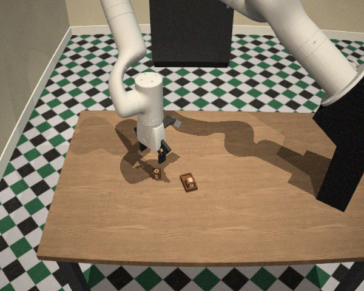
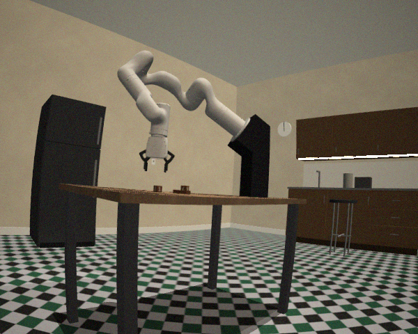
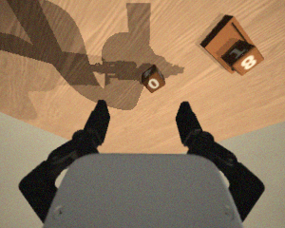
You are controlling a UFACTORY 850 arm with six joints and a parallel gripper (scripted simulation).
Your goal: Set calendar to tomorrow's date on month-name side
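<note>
My hand is 90 mm above the brown calendar cube, 10 mm to the right of it and 10 mm past it.
</note>
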